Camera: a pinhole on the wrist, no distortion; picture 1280 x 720 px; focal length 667.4 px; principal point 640.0 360.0 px. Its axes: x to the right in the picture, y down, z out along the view. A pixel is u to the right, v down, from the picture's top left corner.
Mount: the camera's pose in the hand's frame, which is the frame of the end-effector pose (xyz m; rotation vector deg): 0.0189 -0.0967 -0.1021 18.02 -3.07 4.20
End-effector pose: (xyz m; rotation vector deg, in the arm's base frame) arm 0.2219 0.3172 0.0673 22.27 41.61 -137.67
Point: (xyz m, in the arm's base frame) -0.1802 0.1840 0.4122
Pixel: 928 291
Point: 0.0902 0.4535 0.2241
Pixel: 496 96
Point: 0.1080 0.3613 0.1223
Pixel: 808 432
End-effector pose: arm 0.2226 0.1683 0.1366 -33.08 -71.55 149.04
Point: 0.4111 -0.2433 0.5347
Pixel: 130 668
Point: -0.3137 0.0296 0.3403
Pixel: 1183 584
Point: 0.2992 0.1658 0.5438
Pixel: 294 175
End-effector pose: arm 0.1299 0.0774 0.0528 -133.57 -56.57 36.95
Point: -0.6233 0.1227 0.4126
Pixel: outside the picture
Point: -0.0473 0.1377 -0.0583
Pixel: 554 686
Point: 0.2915 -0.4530 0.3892
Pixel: behind the camera
